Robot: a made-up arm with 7 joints.
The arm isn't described. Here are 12 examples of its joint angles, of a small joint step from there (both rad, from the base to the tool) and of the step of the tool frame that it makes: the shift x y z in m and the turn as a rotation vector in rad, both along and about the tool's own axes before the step.
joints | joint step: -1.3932 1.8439 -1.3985 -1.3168 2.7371 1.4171 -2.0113 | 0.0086 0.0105 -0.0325 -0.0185 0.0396 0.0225 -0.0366
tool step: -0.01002 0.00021 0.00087 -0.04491 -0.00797 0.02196
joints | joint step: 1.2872 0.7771 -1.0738 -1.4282 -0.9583 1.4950 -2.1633 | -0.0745 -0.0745 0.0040 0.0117 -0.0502 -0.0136 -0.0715
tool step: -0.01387 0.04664 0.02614 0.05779 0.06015 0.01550
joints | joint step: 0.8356 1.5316 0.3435 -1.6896 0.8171 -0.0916 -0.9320 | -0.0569 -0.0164 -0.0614 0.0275 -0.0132 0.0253 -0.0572
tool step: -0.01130 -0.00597 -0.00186 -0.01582 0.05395 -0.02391
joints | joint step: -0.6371 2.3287 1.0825 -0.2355 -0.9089 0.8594 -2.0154 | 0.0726 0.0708 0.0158 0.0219 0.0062 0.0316 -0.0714
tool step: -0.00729 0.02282 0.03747 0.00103 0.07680 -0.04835
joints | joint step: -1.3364 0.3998 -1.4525 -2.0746 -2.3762 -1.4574 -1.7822 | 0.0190 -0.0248 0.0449 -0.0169 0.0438 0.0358 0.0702
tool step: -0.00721 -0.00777 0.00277 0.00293 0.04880 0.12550
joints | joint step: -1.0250 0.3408 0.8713 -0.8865 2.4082 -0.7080 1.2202 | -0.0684 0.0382 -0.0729 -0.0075 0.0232 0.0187 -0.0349
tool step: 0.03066 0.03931 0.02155 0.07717 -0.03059 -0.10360
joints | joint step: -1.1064 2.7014 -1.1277 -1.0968 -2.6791 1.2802 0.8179 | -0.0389 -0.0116 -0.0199 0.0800 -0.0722 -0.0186 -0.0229
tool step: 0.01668 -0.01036 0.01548 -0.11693 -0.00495 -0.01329
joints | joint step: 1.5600 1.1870 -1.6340 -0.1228 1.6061 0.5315 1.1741 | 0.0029 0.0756 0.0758 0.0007 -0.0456 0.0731 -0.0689
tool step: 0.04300 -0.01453 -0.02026 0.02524 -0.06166 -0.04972
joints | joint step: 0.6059 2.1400 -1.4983 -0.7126 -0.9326 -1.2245 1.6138 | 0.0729 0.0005 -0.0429 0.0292 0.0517 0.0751 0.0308
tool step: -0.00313 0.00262 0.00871 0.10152 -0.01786 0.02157
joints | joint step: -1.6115 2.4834 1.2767 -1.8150 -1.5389 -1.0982 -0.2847 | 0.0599 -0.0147 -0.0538 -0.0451 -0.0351 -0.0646 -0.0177
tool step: 0.00452 0.01218 -0.04002 -0.08176 -0.12812 -0.07071
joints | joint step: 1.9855 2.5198 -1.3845 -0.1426 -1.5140 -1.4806 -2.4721 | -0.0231 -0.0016 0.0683 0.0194 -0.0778 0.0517 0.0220
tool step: -0.00047 0.00720 -0.00843 -0.02497 -0.01514 0.06082
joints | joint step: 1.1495 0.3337 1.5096 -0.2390 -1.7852 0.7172 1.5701 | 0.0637 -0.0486 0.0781 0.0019 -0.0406 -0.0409 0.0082
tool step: -0.00507 0.05199 0.00791 0.05469 0.03547 -0.03579
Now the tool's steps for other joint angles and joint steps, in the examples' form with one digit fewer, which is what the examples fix.
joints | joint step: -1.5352 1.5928 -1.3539 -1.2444 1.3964 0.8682 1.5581 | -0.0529 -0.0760 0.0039 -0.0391 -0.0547 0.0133 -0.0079
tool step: -0.0498 -0.0002 0.0162 -0.0543 0.1075 -0.0590
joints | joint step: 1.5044 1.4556 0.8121 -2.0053 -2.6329 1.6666 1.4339 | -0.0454 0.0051 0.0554 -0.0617 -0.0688 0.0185 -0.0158
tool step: -0.0255 0.0038 -0.0093 -0.0159 -0.1294 -0.1168
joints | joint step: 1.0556 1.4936 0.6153 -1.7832 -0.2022 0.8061 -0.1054 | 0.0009 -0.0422 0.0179 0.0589 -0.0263 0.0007 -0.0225
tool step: -0.0215 0.0014 0.0113 0.0531 0.0698 -0.0154
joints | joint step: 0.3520 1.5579 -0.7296 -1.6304 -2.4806 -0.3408 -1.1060 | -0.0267 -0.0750 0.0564 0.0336 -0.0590 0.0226 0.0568
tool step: -0.0217 0.0129 -0.0143 -0.0276 0.0394 0.1128
